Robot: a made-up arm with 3 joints.
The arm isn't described. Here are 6 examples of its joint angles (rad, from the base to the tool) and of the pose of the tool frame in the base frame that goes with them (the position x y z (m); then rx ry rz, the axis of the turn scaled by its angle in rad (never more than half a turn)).
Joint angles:
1: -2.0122 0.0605 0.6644
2: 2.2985 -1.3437 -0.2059
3: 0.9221 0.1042 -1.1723
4: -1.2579 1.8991 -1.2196
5: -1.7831 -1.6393 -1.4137
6: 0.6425 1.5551 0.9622
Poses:
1: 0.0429 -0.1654 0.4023 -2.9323 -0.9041 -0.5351
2: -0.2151 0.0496 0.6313 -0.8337 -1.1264 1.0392
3: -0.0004 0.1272 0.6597 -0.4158 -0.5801 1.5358
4: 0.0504 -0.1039 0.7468 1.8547 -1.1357 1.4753
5: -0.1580 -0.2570 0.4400 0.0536 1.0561 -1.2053
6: -0.1575 0.0826 0.6147 -1.3037 2.3489 1.3220
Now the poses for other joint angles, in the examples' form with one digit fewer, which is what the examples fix.
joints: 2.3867 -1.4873 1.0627
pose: -0.237 0.016 0.602 -0.404 -0.024 0.843
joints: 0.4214 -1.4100 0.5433
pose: 0.014 -0.134 0.739 0.878 0.321 -0.065
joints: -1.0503 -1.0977 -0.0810
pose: 0.028 -0.259 0.492 1.378 0.734 -0.722
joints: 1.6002 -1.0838 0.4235
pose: -0.115 0.056 0.706 -0.274 -0.031 0.668
